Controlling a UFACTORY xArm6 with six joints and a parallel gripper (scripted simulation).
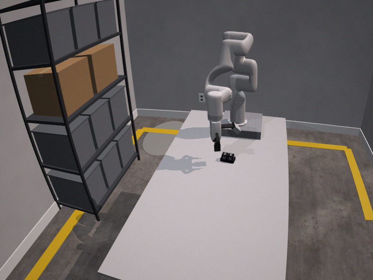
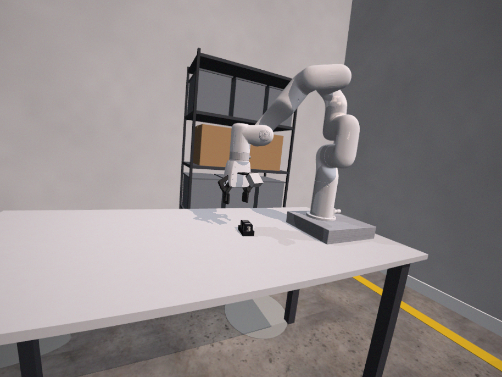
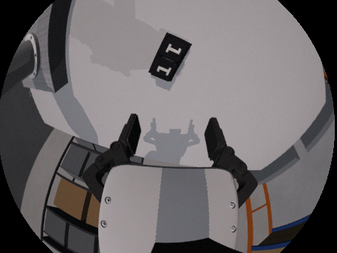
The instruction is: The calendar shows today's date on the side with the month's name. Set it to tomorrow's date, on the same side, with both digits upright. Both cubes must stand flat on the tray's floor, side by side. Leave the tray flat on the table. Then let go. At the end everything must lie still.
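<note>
My hand is 30 mm past the black cube, 40 mm to the right of it and 90 mm above it.
</note>
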